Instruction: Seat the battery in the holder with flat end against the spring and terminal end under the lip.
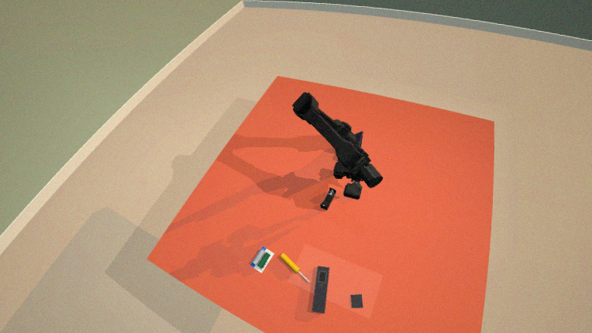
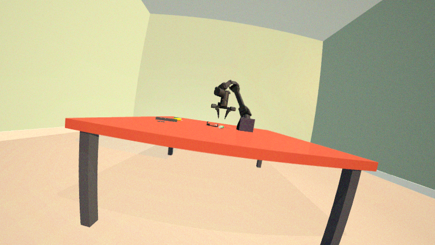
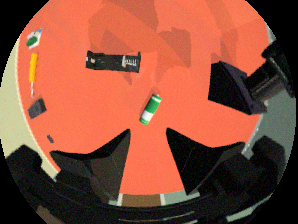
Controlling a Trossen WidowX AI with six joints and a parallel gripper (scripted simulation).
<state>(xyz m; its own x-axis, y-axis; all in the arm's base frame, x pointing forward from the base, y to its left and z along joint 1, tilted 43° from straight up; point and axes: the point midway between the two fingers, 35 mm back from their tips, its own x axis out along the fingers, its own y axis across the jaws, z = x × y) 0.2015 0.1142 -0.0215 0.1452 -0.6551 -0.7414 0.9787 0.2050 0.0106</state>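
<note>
My gripper tip is now 6 cm above the battery, 1 cm to the left of it and 1 cm past it. Also, from my gripper tip: black square (39 cm ahead, 17 cm to the left, 7 cm below); yellow-handled screwdriver (40 cm ahead, 7 cm to the right, 6 cm below); long black bar (41 cm ahead, 6 cm below, 4 cm to the left).
</note>
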